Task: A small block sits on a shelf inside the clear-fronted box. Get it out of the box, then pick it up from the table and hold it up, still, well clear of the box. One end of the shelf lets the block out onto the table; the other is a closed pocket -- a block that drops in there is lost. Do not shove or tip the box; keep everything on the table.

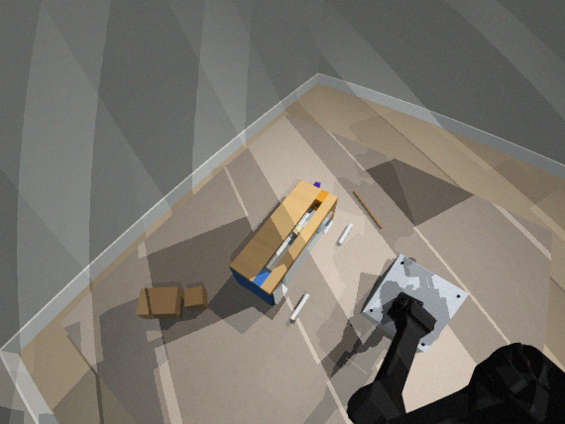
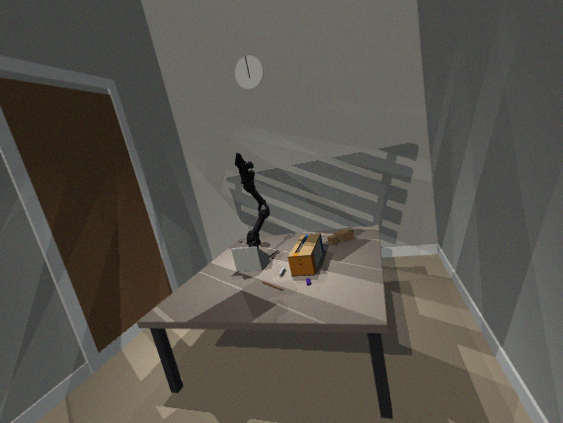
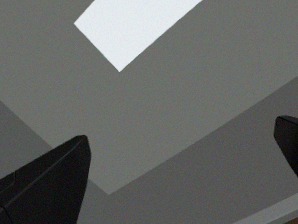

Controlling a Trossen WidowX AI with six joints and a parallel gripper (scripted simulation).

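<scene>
Right now the box is 730 mm below my gripper tip, 370 mm ahead of it and 200 mm to the right of it. From my gripper tip the other things lie so: wooden stick 790 mm below, 500 mm to the right, 240 mm ahead.
</scene>
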